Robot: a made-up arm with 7 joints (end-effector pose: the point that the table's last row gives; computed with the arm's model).
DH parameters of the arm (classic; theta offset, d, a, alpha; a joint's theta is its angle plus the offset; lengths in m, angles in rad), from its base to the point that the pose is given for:
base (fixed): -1.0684 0 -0.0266 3.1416
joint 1: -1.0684 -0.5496 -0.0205 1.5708
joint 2: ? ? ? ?
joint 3: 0 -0.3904 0.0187 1.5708
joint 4: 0 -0.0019 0.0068 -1.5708
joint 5: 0 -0.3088 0.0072 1.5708
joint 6: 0 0.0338 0.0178 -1.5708
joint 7: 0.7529 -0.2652 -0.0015 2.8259
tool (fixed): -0.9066 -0.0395 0 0
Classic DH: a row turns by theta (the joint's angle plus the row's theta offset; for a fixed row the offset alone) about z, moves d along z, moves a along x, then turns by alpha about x.
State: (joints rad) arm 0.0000 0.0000 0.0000 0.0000 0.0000 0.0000 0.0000
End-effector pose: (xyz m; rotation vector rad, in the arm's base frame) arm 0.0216 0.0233 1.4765 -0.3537 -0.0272 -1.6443
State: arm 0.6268 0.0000 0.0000 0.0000 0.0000 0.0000 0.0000
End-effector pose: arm 0.0150 0.0031 1.4765 -0.3849 0.0928 -2.2633
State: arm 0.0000 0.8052 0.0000 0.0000 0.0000 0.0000 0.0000
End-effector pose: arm 0.6730 0.0233 1.1523 -0.9887 0.5755 -1.4012
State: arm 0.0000 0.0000 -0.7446 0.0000 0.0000 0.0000 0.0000
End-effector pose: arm -0.0055 0.0447 1.4765 -0.2945 -0.1419 -0.9071
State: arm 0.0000 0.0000 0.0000 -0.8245 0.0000 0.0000 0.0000
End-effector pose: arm -0.3794 0.0233 1.3206 0.3430 -0.6433 -1.6890
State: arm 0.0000 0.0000 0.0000 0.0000 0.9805 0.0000 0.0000
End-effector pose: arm 0.0362 -0.0011 1.4765 -0.3929 0.1724 -2.6114
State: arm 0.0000 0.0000 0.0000 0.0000 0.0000 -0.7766 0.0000
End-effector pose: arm -0.1403 0.0233 1.4170 0.3017 -0.6079 -1.6922
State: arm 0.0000 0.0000 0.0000 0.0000 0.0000 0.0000 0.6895
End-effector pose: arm 0.0187 0.0311 1.4765 -0.3868 0.1062 -2.3250
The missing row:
joint 2: 0 -0.024 0.0139 -1.5708
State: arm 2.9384 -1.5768 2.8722 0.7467 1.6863 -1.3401 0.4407
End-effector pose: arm 0.5488 0.4516 0.3129 -1.5235 -1.2033 -0.9581
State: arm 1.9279 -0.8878 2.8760 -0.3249 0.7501 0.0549 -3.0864
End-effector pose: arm 0.2248 0.6530 1.2041 0.1599 0.4058 2.0450
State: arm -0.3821 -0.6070 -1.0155 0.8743 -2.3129 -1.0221 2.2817
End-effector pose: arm -0.1576 0.2289 1.2583 -1.3137 0.2966 -0.5953
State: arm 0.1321 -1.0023 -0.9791 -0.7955 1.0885 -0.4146 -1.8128
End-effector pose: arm -0.8340 -0.1551 0.7602 0.4183 -2.0804 -0.1230
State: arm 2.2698 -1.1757 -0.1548 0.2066 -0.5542 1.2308 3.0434
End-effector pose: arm 0.4872 0.3518 1.0573 0.2298 0.3062 -0.3665
